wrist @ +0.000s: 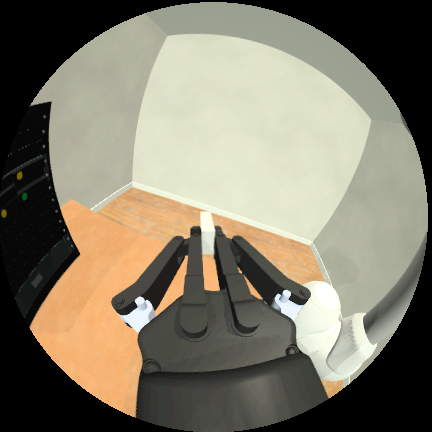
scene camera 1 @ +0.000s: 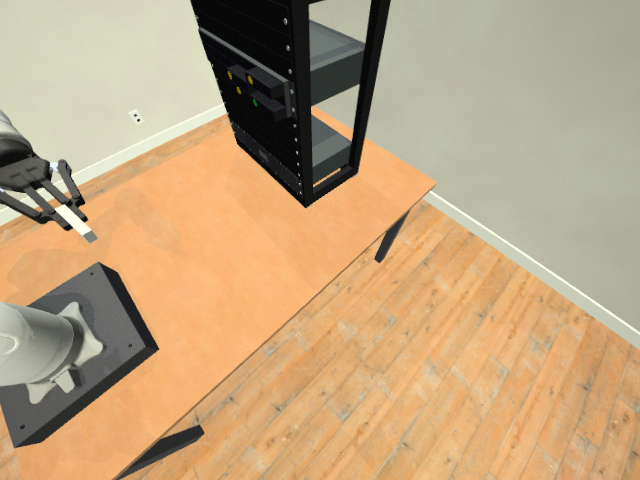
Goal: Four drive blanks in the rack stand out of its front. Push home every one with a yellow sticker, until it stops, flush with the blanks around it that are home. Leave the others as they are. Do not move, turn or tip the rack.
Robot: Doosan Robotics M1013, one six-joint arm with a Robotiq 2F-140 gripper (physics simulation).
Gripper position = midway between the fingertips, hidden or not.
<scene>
In view: the gripper (scene camera 1: 90,236) and a black rack (scene camera 1: 298,62).
The black rack is seen too in the wrist view (wrist: 45,248). The gripper is seen too in the wrist view (wrist: 204,220).
</scene>
